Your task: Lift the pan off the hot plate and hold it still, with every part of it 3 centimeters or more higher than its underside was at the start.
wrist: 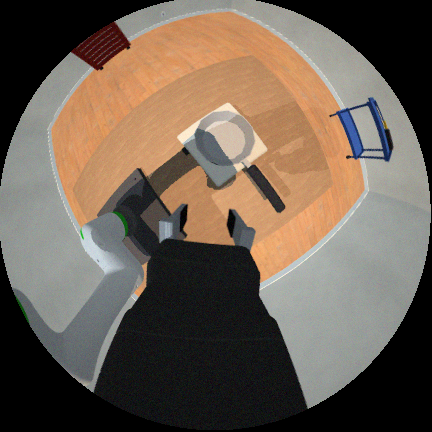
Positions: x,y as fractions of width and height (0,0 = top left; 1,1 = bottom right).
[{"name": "my gripper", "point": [0.48,0.50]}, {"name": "grey pan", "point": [0.52,0.32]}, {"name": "square hot plate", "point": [0.51,0.40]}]
